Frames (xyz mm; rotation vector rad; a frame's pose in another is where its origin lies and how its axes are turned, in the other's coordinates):
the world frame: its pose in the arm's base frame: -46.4 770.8 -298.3 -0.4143 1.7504 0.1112
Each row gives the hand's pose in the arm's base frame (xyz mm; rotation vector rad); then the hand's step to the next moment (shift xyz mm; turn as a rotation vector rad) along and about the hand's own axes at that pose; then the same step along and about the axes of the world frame.
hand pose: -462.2 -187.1 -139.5 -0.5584 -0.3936 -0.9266
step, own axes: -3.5 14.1 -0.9 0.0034 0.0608 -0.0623
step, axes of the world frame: 2.9 5.5 13.2 0.0550 -0.0198 0.0646
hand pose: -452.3 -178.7 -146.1 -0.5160 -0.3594 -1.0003
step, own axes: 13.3 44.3 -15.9 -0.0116 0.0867 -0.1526
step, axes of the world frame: 8.7 -11.8 46.7 0.1431 -0.0401 0.0941
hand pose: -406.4 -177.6 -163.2 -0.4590 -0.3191 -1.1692
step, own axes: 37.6 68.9 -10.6 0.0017 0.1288 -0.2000
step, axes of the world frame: -6.1 -38.4 69.0 0.1811 -0.0684 0.1383
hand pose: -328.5 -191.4 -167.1 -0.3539 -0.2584 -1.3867
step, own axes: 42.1 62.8 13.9 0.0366 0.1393 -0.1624
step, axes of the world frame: -28.5 -48.8 52.1 0.1364 -0.0956 0.1392
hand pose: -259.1 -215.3 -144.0 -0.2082 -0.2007 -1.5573
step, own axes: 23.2 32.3 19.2 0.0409 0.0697 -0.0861
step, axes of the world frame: -25.1 -30.7 19.5 0.0721 -0.0695 0.0626
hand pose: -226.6 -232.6 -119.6 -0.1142 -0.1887 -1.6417
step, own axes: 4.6 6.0 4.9 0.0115 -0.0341 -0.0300
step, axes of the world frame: -5.8 -6.4 2.5 0.0367 0.0021 -0.0291
